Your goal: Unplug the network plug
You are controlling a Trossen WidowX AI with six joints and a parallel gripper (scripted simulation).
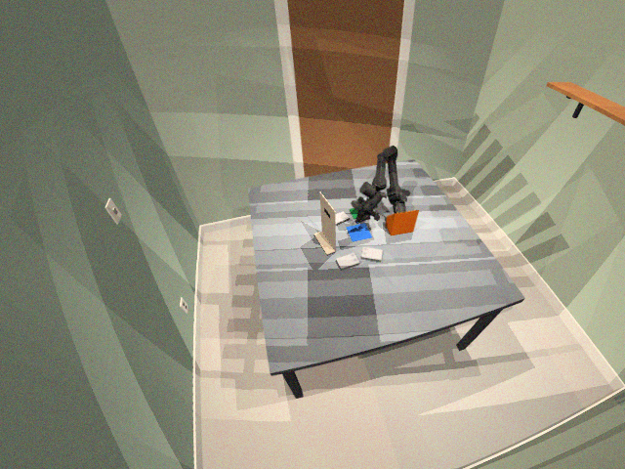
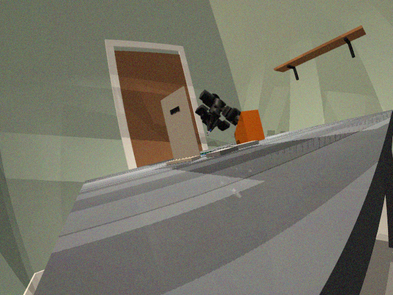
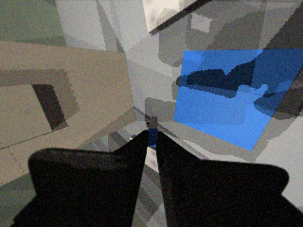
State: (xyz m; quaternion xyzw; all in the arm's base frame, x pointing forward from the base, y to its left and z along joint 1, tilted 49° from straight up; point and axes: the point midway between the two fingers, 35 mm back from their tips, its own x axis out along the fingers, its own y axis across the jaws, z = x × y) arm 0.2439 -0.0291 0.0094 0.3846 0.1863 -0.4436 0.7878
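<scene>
Now: the blue marked square 11 cm below my gripper tip, 3 cm behind it and 2 cm to the right of it. Also, from my gripper tip: green tile (17 cm to the right, 11 cm below, 8 cm behind); beige panel (17 cm ahead, 3 cm above, 1 cm to the right).
</scene>
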